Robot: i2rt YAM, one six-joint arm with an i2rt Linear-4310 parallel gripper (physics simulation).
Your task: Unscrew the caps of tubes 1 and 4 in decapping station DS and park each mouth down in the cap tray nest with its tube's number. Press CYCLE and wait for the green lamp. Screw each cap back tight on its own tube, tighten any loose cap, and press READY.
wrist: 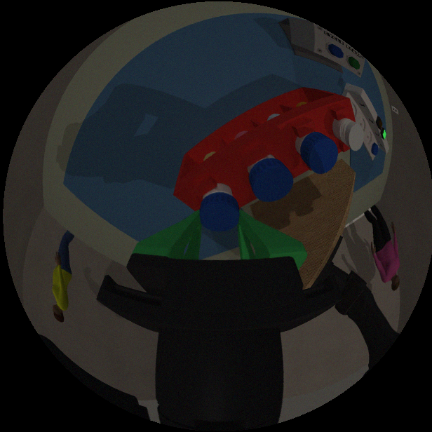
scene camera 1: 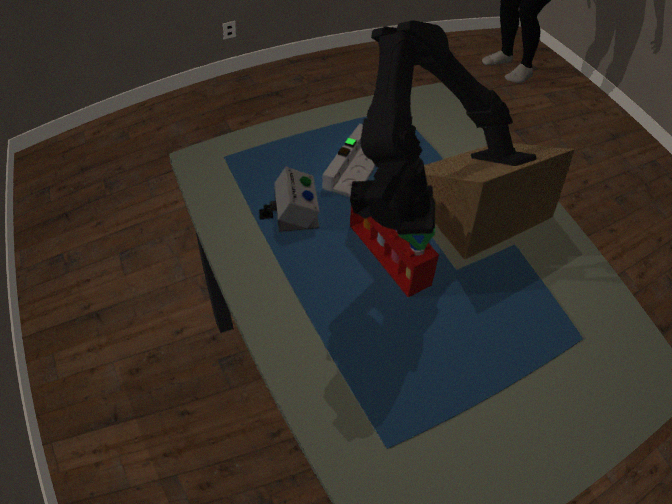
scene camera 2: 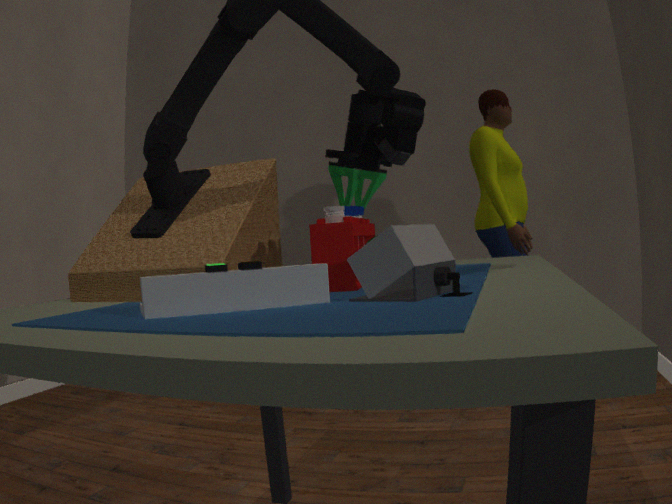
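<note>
My gripper, with green fingers, is shut on a blue cap, which sits at the mouth of the end tube in the red rack. Whether its thread is engaged cannot be told. Two other blue caps sit on the middle tubes. The tube at the other end is white and uncapped. The white cap tray holds a blue cap in its far end. A green lamp is lit.
A grey button box with a green button and a blue button stands left of the rack in scene camera 1. A brown wedge block stands close beside the rack, under the arm's base.
</note>
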